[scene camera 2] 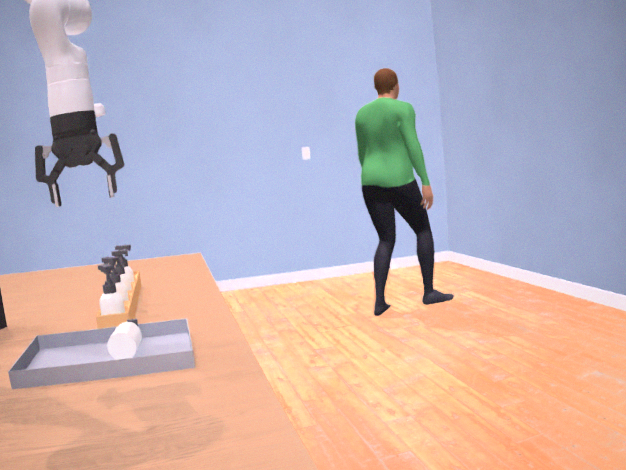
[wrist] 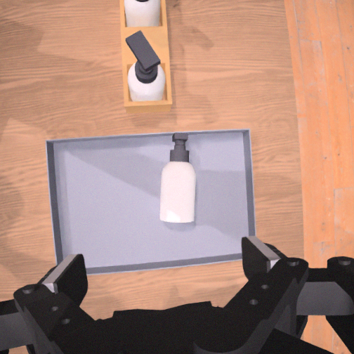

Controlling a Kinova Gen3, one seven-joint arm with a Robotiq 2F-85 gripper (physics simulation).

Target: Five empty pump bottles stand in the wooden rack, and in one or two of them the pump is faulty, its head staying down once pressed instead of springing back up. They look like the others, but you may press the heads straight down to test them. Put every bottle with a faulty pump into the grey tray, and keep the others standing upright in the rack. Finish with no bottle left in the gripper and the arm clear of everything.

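Places are measured from the arm's base along level axes (x ahead, y left, z up), in centimetres.
Where they show: gripper, fingertip midpoint: (scene camera 2: 85, 201).
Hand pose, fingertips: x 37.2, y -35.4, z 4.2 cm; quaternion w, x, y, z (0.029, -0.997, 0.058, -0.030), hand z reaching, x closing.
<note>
Things, the pixels of their centre, and the offset from my fingertips. "spot": a spot on its surface instead. Level surfaces: height alone.
- white pump bottle, body centre: (scene camera 2: 127, 336) dz -24.9, dx +4.3, dy +3.5 cm
- grey tray, body centre: (scene camera 2: 107, 350) dz -26.1, dx +0.2, dy +0.6 cm
- wooden rack, surface spot: (scene camera 2: 112, 320) spot: dz -24.2, dx +2.1, dy +14.2 cm
- nearest rack bottle, body centre: (scene camera 2: 110, 299) dz -20.6, dx +2.5, dy +17.3 cm
- wooden table, its level: dz -27.6 cm
A white pump bottle (scene camera 2: 123, 341) (wrist: 178, 192) with a dark pump lies on its side in the grey tray (scene camera 2: 101, 372) (wrist: 100, 215), its pump head at the tray wall nearest the rack. The wooden rack (scene camera 2: 112, 320) (wrist: 148, 107) holds several upright bottles. The nearest rack bottle (scene camera 2: 111, 304) (wrist: 146, 89) has its dark head turned at an angle; part of another bottle (wrist: 142, 14) shows behind it. The rack bottles overlap in the scene view, so their head heights are hard to compare. My gripper (scene camera 2: 84, 200) (wrist: 163, 262) is open and empty, high above the table.
The wooden table (scene camera 2: 202, 404) (wrist: 272, 165) bears the tray and rack; its right edge runs beside the wood floor (scene camera 2: 455, 379) (wrist: 327, 150). A person in green (scene camera 2: 388, 146) stands on the floor beyond the table. Part of a dark object (scene camera 2: 2, 309) shows at the left border.
</note>
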